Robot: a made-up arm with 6 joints. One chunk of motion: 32 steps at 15 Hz.
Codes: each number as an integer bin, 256 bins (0 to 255) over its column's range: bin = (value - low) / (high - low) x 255, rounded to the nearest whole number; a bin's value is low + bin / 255 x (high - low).
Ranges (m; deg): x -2.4..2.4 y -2.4..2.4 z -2.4..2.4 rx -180..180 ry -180..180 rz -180..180
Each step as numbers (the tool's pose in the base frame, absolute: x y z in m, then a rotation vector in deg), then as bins.
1 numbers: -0.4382 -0.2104 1.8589 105.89 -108.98 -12.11
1 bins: 104 116 226 203 50 119
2 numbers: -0.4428 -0.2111 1.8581 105.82 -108.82 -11.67
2 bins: 104 116 226 202 50 119
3 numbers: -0.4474 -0.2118 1.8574 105.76 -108.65 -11.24
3 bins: 104 116 226 202 51 120
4 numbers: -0.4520 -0.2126 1.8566 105.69 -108.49 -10.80
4 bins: 103 116 226 202 51 120
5 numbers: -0.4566 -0.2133 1.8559 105.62 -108.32 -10.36
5 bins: 103 116 226 202 51 120
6 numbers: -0.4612 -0.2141 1.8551 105.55 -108.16 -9.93
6 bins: 103 116 226 202 51 120
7 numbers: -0.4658 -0.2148 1.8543 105.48 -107.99 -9.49
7 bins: 103 116 226 202 51 121
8 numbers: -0.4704 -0.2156 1.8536 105.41 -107.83 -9.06
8 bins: 103 116 226 202 51 121
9 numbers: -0.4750 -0.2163 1.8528 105.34 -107.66 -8.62
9 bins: 102 116 226 202 51 121
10 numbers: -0.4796 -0.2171 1.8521 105.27 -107.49 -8.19
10 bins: 102 116 226 202 51 122
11 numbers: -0.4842 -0.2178 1.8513 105.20 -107.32 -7.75
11 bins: 102 116 226 202 51 122
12 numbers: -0.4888 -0.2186 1.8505 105.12 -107.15 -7.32
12 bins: 102 116 226 202 52 122
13 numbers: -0.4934 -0.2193 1.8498 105.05 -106.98 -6.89
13 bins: 101 116 226 202 52 123
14 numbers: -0.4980 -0.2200 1.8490 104.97 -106.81 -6.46
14 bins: 101 116 226 202 52 123
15 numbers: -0.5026 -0.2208 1.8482 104.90 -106.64 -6.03
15 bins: 101 116 226 202 52 123
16 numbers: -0.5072 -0.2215 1.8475 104.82 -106.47 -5.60
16 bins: 101 116 226 202 52 124
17 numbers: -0.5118 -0.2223 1.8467 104.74 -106.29 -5.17
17 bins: 100 116 226 202 52 124
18 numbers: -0.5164 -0.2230 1.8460 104.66 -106.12 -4.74
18 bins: 100 116 226 202 52 124
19 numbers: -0.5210 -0.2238 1.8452 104.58 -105.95 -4.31
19 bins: 100 116 226 202 52 124
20 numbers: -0.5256 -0.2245 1.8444 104.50 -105.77 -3.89
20 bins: 100 116 225 202 53 125
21 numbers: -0.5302 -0.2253 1.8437 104.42 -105.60 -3.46
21 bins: 99 116 225 201 53 125
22 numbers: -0.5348 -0.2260 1.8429 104.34 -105.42 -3.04
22 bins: 99 115 225 201 53 125
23 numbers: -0.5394 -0.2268 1.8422 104.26 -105.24 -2.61
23 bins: 99 115 225 201 53 126
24 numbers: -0.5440 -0.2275 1.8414 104.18 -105.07 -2.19
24 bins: 99 115 225 201 53 126
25 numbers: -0.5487 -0.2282 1.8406 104.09 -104.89 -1.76
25 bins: 98 115 225 201 53 126
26 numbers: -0.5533 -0.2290 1.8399 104.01 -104.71 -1.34
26 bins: 98 115 225 201 53 127
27 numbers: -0.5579 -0.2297 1.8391 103.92 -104.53 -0.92
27 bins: 98 115 225 201 53 127
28 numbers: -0.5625 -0.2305 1.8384 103.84 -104.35 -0.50
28 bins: 98 115 225 201 54 127
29 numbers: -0.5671 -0.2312 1.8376 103.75 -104.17 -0.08
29 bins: 97 115 225 201 54 127
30 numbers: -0.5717 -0.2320 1.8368 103.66 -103.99 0.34
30 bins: 97 115 225 201 54 128
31 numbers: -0.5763 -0.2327 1.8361 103.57 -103.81 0.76
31 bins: 97 115 225 201 54 128
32 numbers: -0.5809 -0.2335 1.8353 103.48 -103.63 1.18
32 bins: 97 115 225 201 54 128
